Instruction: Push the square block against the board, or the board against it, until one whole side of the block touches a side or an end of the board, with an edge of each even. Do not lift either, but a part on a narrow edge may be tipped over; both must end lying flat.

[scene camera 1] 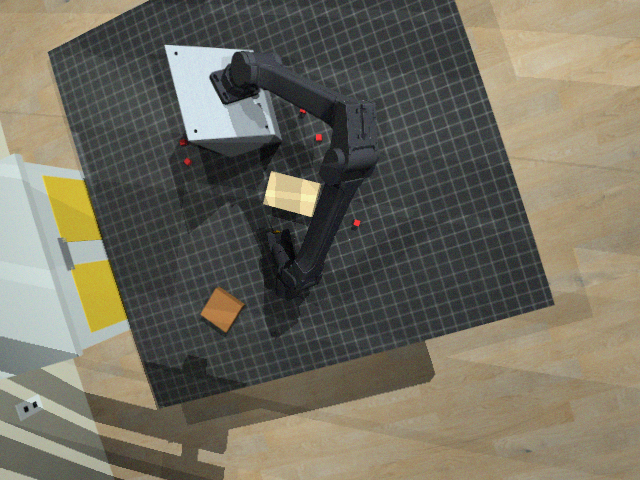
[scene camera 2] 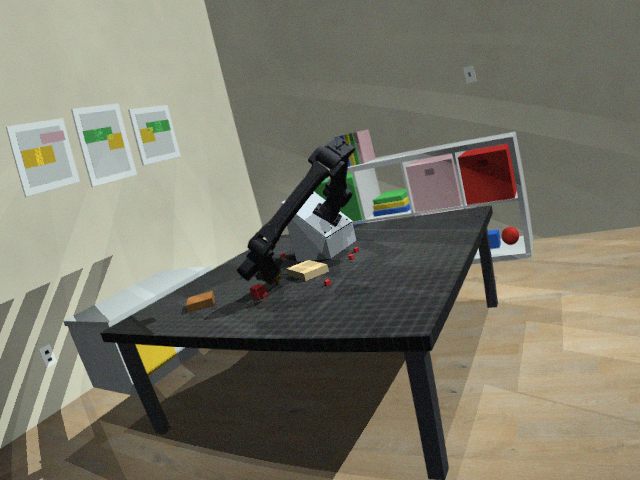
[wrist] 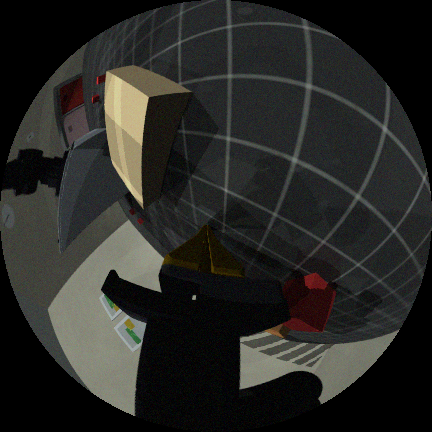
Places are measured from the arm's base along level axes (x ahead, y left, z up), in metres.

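Where they show: gripper, fingertip midpoint: (scene camera 1: 275,231) (scene camera 2: 277,283) (wrist: 205,229); arm's base, link origin: (scene camera 1: 234,85) (scene camera 2: 326,215) (wrist: 62,173).
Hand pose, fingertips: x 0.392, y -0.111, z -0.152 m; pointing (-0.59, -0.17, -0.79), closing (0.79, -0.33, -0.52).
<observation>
Each offset is from my fingertips to the centre of the thing. "pt": to the spot under its first point.
The pale wooden board @[0.100 m left, 0.079 m back, 0.012 m up] (scene camera 1: 293,193) (scene camera 2: 307,270) (wrist: 127,120) lies flat in front of the grey base. The square block, orange-brown @[0.264 m right, 0.149 m ahead, 0.012 m up] (scene camera 1: 222,310) (scene camera 2: 200,300), lies flat well apart from it, towards the table's near left corner in scene camera 1; a sliver of the block @[pt 0.198 m right, 0.165 m ahead, 0.026 m up] (wrist: 277,331) shows behind the gripper in the wrist view. My gripper (scene camera 1: 277,232) (scene camera 2: 277,279) (wrist: 205,229) is shut and empty, with its yellow tips low over the table, a small gap from the board's long side that faces the block. Their exact height is unclear.
A red block @[0.014 m right, 0.124 m ahead, 0.017 m up] (scene camera 2: 257,291) (wrist: 310,305) stands close beside the gripper, hidden under the arm in scene camera 1. Small red cubes @[0.239 m left, 0.084 m ahead, 0.005 m up] (scene camera 1: 356,223) @[0.246 m left, 0.195 m back, 0.005 m up] (scene camera 1: 318,137) @[0.163 m right, 0.325 m back, 0.005 m up] (scene camera 1: 187,161) lie around the board and the grey base (scene camera 1: 206,113) (scene camera 2: 338,243). A white cabinet (scene camera 1: 31,268) adjoins the table's left edge.
</observation>
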